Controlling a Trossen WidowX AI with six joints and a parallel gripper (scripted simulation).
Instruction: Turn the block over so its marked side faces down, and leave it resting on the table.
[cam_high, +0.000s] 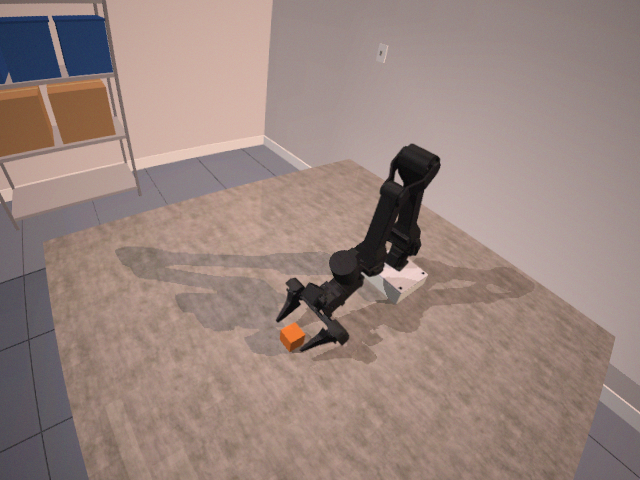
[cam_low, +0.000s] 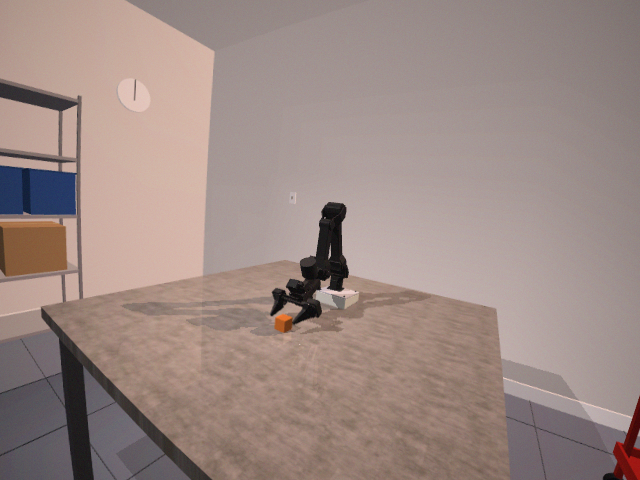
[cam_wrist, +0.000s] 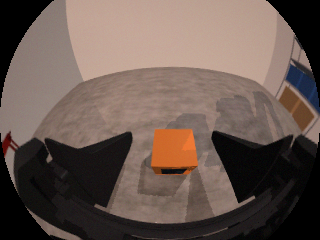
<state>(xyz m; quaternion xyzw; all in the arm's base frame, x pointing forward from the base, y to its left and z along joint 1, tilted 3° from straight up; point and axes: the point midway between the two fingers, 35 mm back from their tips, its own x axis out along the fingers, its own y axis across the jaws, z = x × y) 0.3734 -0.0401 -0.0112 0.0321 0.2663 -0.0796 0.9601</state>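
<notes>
The orange block lies 20 mm below my gripper tip and 20 mm behind it.
</notes>
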